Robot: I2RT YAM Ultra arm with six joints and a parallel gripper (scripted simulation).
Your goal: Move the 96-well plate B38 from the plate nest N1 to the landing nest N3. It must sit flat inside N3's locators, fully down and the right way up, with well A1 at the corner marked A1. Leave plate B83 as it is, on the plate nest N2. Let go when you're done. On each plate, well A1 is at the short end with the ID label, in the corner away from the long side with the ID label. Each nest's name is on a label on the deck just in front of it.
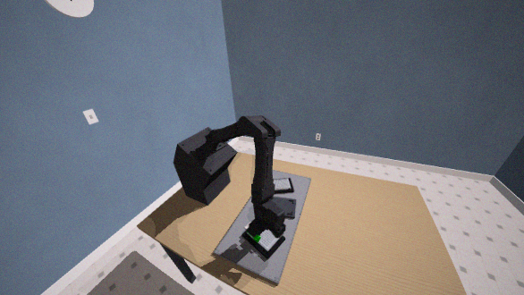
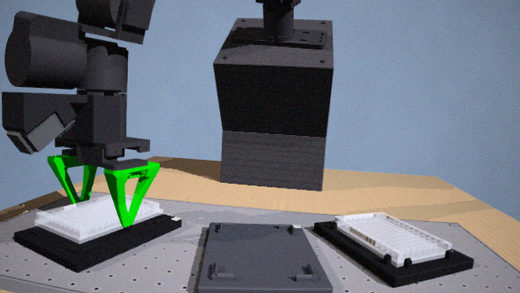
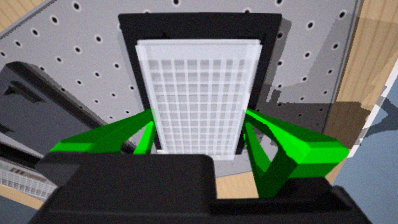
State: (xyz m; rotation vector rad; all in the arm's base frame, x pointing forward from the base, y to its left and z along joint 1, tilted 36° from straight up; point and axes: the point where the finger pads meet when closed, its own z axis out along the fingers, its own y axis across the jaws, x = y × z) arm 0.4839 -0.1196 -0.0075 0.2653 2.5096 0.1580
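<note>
The black nest is 2 cm below my hand. From my hand the other things lie so: grey landing nest 20 cm to the left, 2 cm below, 2 cm behind.
</note>
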